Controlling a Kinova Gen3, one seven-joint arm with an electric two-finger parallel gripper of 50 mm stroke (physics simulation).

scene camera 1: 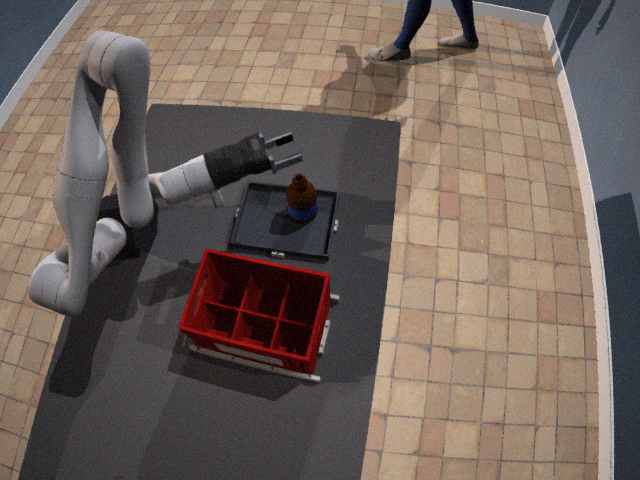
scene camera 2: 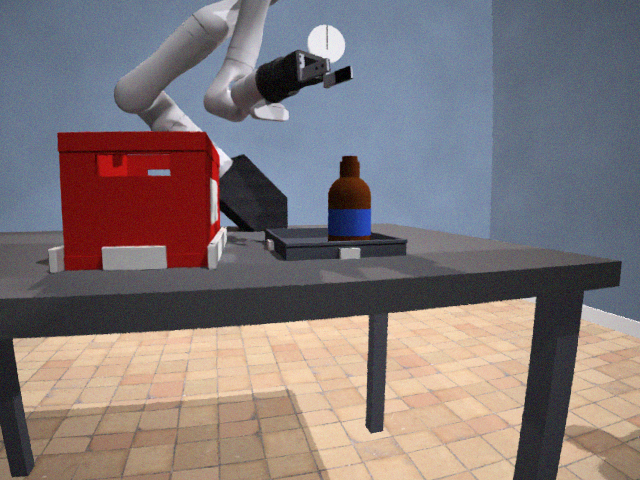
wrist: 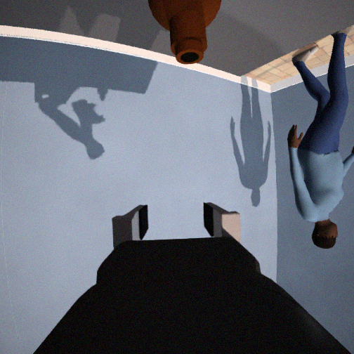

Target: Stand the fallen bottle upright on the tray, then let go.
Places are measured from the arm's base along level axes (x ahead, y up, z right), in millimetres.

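Where they show: gripper, fingertip midpoint: (scene camera 1: 296, 146) (scene camera 2: 340, 68); arm's base, link origin: (scene camera 1: 109, 235) (scene camera 2: 220, 173).
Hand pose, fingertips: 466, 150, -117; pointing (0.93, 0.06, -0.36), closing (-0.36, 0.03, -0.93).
Things, the pixels of their centre, and the offset from my fingertips, as dx, dy, dz.
- brown bottle, body centre: (scene camera 2: 349, 201) (scene camera 1: 301, 196) -6, -222, -21
- dark tray, body centre: (scene camera 2: 326, 240) (scene camera 1: 286, 218) -49, -292, +2
- red crate, body centre: (scene camera 2: 157, 200) (scene camera 1: 259, 315) -92, -217, +286
A brown bottle (scene camera 1: 301, 196) (scene camera 2: 349, 195) with a blue band stands upright on the dark tray (scene camera 1: 237, 217) (scene camera 2: 310, 251), toward the tray's far right part in scene camera 1. In the wrist view the bottle's neck and shoulder (wrist: 188, 35) show at the top edge, and its lower part is out of the picture. My gripper (scene camera 1: 292, 148) (scene camera 2: 338, 76) (wrist: 175, 215) is open and empty. It hangs above the level of the bottle's mouth, apart from the bottle.
A red crate (scene camera 1: 258, 314) (scene camera 2: 134, 217) with compartments stands beside the tray, with white stop blocks (scene camera 1: 258, 364) (scene camera 2: 134, 257) around its base. A person (scene camera 1: 410, 31) (wrist: 320, 165) stands on the floor beyond the table.
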